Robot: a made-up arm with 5 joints.
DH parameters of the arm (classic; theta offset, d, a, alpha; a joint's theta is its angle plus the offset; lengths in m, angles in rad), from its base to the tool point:
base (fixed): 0 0.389 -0.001 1.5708
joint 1: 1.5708 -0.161 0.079 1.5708
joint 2: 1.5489 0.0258 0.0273 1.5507
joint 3: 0 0.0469 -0.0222 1.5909
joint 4: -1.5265 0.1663 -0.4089 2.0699
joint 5: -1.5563 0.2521 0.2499 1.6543
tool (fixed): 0.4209 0.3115 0 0
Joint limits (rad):
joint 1: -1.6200..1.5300
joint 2: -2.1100..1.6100
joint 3: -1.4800..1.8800
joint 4: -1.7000..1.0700
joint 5: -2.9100..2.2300
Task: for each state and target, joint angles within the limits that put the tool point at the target. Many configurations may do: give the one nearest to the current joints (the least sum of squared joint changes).
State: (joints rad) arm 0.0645 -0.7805 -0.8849 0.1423 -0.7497
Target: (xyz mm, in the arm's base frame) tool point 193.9 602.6 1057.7
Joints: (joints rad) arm 0.1584 -0.7361 -0.8664 0.1036 0.1524
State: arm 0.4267 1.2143 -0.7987 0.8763 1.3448
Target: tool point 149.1 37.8 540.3
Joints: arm 0.7403 1.0135 -1.2412 0.6254 1.8025
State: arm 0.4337 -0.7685 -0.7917 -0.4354 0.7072
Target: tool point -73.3 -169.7 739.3
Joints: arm 0.3939 -0.0447 -0.8721 -0.8989 1.2049
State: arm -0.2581 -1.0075 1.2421 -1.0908 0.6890
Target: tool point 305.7 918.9 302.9
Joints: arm -0.5659 -1.5016 1.3864 -0.5475 -0.1838
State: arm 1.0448 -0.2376 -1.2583 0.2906 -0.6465
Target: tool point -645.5 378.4 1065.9
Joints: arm 1.1698 -0.0919 -1.3128 0.1362 -0.6703
